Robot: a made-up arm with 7 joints.
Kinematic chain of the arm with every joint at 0, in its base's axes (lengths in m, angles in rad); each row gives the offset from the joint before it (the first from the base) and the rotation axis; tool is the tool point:
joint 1: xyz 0 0 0 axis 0 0.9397 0.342
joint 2: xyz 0 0 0 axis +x
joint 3: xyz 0 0 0 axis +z
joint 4: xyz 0.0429 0 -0.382 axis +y
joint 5: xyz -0.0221 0 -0.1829 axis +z
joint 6: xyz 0 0 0 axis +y
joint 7: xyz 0 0 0 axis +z
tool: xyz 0 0 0
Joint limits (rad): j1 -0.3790..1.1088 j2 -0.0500..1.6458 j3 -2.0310..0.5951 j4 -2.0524..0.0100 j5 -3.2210..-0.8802 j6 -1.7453..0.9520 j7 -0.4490..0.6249
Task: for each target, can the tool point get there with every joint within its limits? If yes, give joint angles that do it. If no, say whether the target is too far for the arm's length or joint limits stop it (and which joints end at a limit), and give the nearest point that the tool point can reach.
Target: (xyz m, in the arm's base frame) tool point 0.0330 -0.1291 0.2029
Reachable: no: joint limits stop it (at a limit: joint 1, joint 2, joint 3, joint 4) | nearest point 0.1543 0.2851 0.2040 | short by 0.432 m
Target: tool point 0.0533 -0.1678 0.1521
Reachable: no: joint limits stop it (at a limit: joint 1, joint 2, joint 3, joint 4) | nearest point -0.2369 -0.2788 -0.1134 | short by 0.409 m
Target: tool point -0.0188 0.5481 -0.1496
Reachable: yes | joints 0.0484 1.3957 -1.6255 -0.1715 -1.2253 0.6843 -0.3023
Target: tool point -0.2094 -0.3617 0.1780
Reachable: no: joint limits stop it (at a limit: joint 1, joint 2, joint 3, joint 4) | nearest point -0.2369 -0.2788 -0.1134 | short by 0.304 m
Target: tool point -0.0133 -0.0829 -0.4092
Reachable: yes | joints 0.2537 0.3301 -1.2231 -1.8536 -2.8932 -0.0705 0.4040
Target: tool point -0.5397 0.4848 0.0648
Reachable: no: too far | nearest point -0.3959 0.3998 -0.0017 | short by 0.180 m
